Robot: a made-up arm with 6 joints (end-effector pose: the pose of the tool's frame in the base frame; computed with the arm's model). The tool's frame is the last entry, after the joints. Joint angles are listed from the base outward.
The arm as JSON. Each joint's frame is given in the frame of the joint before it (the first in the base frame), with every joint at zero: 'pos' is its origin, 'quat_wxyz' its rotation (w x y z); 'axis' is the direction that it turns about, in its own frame. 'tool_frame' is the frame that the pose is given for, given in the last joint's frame.
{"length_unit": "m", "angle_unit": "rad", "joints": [
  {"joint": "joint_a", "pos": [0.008, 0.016, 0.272], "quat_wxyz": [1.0, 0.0, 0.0, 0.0], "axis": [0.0, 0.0, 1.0]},
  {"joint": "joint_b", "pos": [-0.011, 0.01, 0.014], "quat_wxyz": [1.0, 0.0, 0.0, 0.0], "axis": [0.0, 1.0, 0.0]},
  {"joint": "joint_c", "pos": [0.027, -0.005, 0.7], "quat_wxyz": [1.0, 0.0, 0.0, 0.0], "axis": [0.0, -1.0, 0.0]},
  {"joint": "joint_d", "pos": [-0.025, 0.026, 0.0], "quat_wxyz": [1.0, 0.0, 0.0, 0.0], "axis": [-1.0, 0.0, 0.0]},
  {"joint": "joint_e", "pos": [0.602, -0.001, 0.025], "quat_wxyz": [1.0, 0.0, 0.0, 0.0], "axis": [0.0, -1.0, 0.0]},
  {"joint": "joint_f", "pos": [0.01, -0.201, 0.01], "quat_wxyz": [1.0, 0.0, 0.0, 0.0], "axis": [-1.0, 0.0, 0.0]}
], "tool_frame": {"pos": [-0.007, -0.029, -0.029], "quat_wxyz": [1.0, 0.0, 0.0, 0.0]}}
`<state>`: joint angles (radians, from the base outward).
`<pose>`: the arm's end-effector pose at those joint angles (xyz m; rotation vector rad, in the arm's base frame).
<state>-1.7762 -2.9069 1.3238 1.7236 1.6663 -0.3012</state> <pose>0.1599 0.2804 -1.0219 0.7718 -0.1916 -0.0472</pose>
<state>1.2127 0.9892 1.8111 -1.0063 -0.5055 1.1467</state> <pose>0.5284 1.0198 0.9593 0.0778 -0.7069 1.5234</pose>
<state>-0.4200 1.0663 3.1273 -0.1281 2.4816 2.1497</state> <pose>0.2957 -0.3053 1.0992 -1.2963 1.1906 1.5532</pose>
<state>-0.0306 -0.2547 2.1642 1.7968 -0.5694 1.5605</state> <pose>-0.7398 0.1763 1.2077 -0.8432 0.5557 -2.5228</pose>
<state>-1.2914 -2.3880 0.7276 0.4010 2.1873 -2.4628</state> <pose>-0.3942 1.0191 -0.2719 -2.4201 0.9677 1.1385</pose>
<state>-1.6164 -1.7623 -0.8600 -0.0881 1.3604 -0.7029</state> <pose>-0.1523 0.3529 0.6583 -1.1870 -1.7627 -0.1689</pose>
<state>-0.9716 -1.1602 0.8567 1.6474 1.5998 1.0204</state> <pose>-0.5479 0.9662 0.9898 1.6368 0.4279 0.3951</pose>
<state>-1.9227 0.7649 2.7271 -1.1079 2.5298 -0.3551</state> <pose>-0.2438 -0.3486 1.3843 0.8359 1.8431 -1.2457</pose>
